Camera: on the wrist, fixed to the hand. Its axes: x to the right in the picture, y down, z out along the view.
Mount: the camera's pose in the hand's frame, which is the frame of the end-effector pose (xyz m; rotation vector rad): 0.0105 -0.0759 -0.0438 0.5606 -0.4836 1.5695
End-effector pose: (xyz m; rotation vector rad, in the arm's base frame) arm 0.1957 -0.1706 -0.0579 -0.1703 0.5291 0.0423
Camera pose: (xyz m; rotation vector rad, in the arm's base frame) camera 0.1893 -0.2530 -0.0890 0.8232 0.0619 1.4131
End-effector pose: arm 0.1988 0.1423 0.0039 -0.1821 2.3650 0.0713
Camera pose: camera 0.1728 0.0615 0.0281 1.7154 1.4267 0.1594
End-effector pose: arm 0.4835 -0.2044 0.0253 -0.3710 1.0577 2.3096
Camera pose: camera 0.5212 -0.1937 -0.0538 -1.1614 -1.3406 -1.8249
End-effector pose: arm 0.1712 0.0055 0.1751 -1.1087 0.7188 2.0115
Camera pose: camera 0.2486 0.0208 0.1356 -0.4871 -1.7117 -2.2380
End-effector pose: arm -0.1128 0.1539 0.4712 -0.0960 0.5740 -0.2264
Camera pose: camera -0.1423 0.0765 0.4406 0.8155 -0.0317 1.1414
